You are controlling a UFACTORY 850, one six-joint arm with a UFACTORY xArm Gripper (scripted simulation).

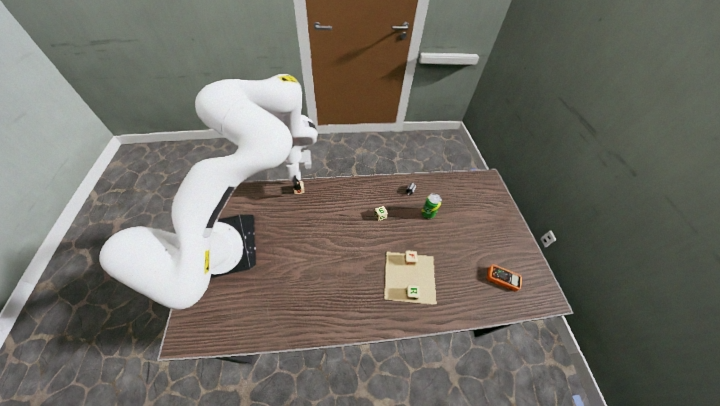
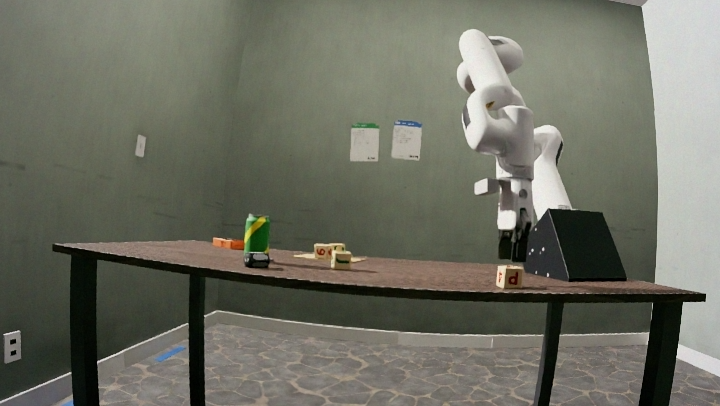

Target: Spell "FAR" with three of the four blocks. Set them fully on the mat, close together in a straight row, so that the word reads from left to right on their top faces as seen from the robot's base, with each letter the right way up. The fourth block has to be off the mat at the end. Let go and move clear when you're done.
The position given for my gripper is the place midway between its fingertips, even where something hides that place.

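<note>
My gripper [image 2: 511,260], seen. Tan mat [image 1: 398,275], seen too.
</note>
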